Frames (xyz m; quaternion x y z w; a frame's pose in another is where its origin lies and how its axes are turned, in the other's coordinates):
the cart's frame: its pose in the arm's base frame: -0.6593 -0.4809 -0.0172 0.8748 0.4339 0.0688 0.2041
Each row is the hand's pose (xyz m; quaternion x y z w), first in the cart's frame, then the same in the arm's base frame.
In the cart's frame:
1: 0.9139 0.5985 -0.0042 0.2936 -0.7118 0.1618 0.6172
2: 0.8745 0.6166 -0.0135 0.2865 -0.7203 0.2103 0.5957
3: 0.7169 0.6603 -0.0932 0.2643 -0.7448 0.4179 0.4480
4: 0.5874 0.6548 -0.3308 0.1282 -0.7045 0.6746 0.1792
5: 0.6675 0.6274 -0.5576 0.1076 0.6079 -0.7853 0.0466
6: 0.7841 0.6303 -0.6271 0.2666 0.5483 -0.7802 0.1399
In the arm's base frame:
1: 0.3381 -0.0834 0.1842 0.7191 0.0012 -0.6746 0.1669
2: 0.3244 -0.1214 0.2024 0.7204 -0.0528 -0.6705 0.1690
3: 0.2359 -0.2454 0.3019 0.6785 -0.3050 -0.6502 0.1547
4: 0.0817 -0.2737 0.5225 0.5241 -0.6474 -0.5219 0.1837
5: 0.0433 -0.1284 0.7123 0.3199 -0.8387 -0.3280 0.2944
6: 0.0964 -0.0175 0.7699 0.1995 -0.8735 -0.2144 0.3889

